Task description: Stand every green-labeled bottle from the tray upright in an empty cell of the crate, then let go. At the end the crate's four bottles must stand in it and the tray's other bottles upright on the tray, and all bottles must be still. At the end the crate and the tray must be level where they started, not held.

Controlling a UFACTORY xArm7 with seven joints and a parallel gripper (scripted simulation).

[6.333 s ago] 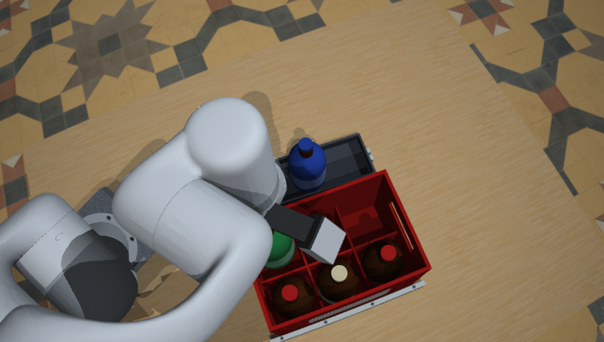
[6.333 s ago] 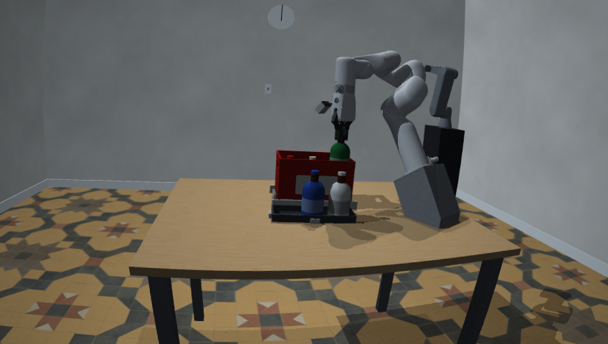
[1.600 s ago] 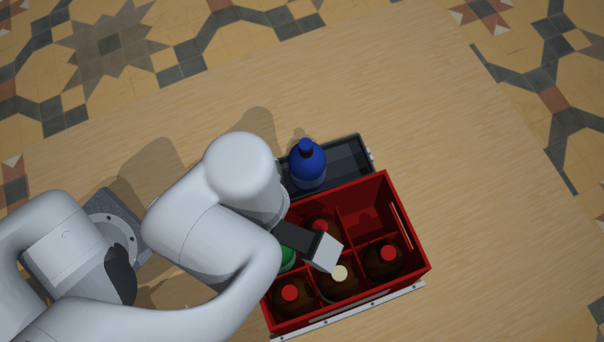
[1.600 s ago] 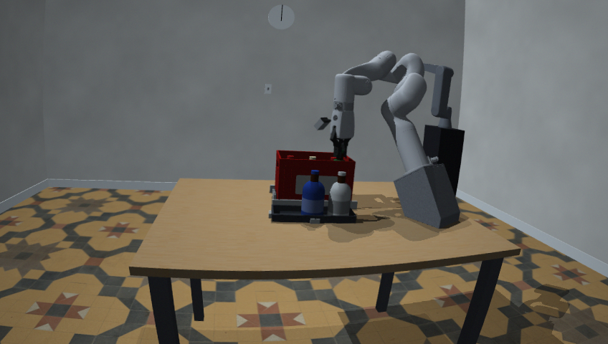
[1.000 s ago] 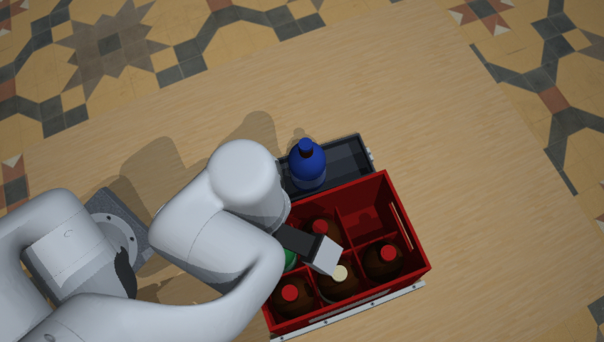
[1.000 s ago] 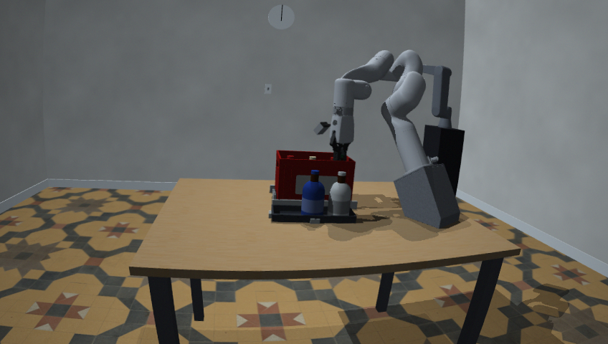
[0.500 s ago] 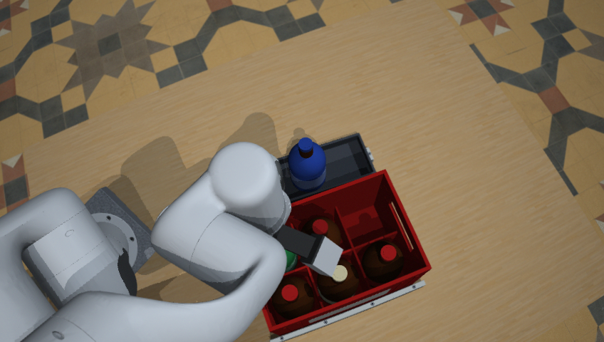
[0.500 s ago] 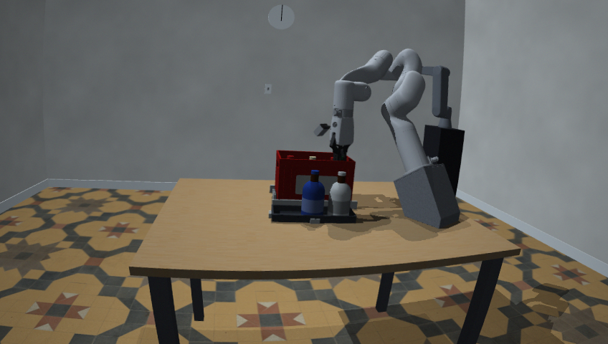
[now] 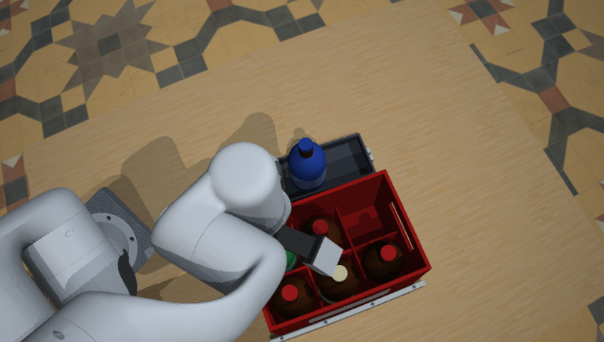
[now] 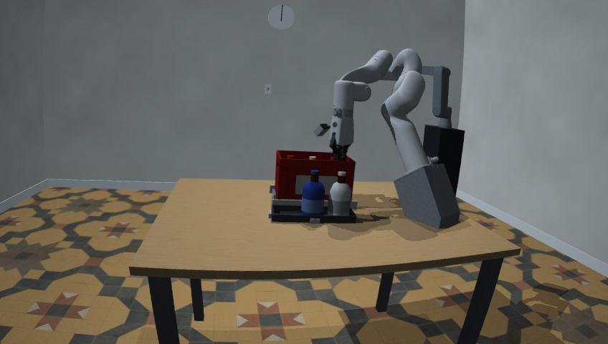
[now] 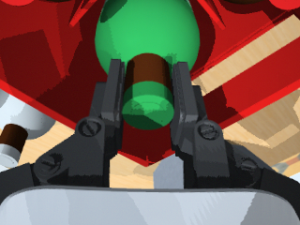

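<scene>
Now: the green bottle 70 mm below my hand. Round my hand: white bottle: 160 mm to the left, 90 mm below, 40 mm ahead; red crate: 90 mm below, 80 mm ahead, 50 mm to the right; blue bottle: 140 mm to the left, 130 mm ahead, 90 mm below.
</scene>
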